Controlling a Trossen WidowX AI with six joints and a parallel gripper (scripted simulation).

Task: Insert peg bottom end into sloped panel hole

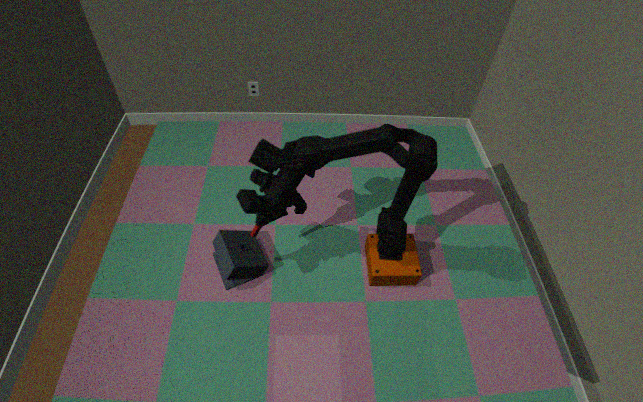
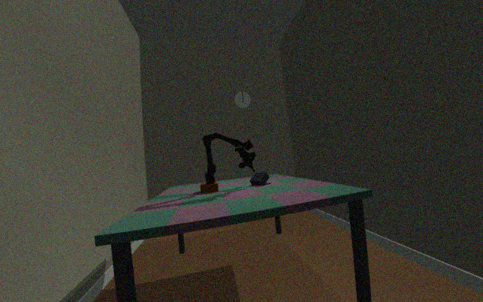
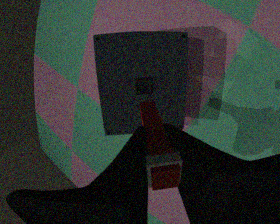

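Right now the sloped panel is 6 cm ahead of my gripper tip, 3 cm to the left of it and 11 cm below it. Also, from my gripper tip: peg 1 cm behind, 1 cm above.
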